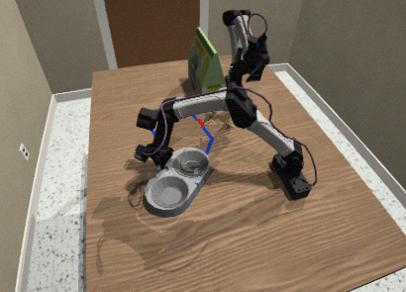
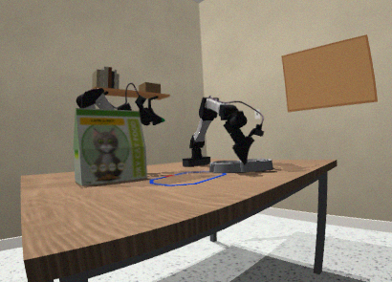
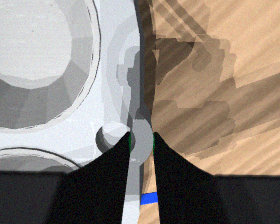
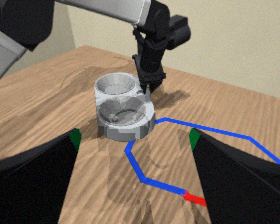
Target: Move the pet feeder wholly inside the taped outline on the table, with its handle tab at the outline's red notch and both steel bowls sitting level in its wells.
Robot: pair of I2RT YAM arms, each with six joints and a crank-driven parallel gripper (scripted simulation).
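Note:
The blue taped outline lies 120 mm behind my left hand, 240 mm to the right of it and 50 mm below it. From my left hand the other things lie so: green cat food bag: 320 mm behind, 520 mm to the right, 100 mm above; grey pet feeder: 60 mm behind, 50 mm to the left, 30 mm below.

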